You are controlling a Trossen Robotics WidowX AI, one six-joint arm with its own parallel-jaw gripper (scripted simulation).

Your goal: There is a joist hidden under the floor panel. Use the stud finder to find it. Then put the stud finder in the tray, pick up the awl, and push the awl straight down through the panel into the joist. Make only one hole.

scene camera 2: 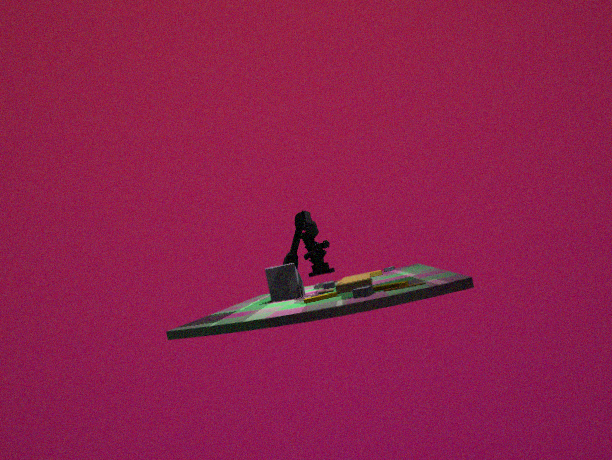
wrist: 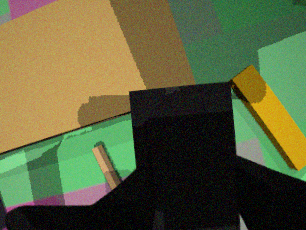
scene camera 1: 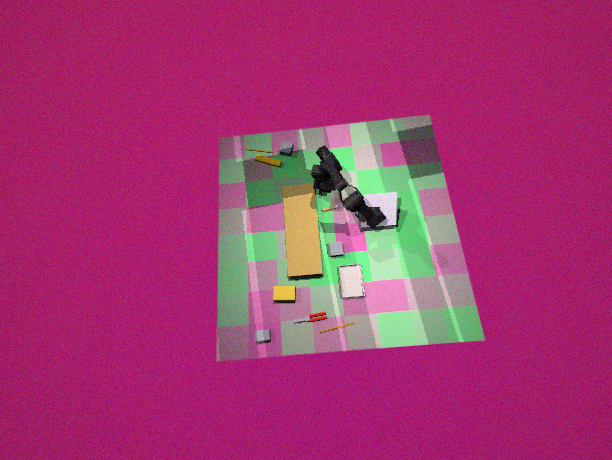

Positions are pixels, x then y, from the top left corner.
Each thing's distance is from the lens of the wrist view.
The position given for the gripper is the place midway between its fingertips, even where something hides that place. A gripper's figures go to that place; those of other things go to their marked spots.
gripper (wrist: 186,159): 0.12 m
stud finder (wrist: 188,131): 0.08 m
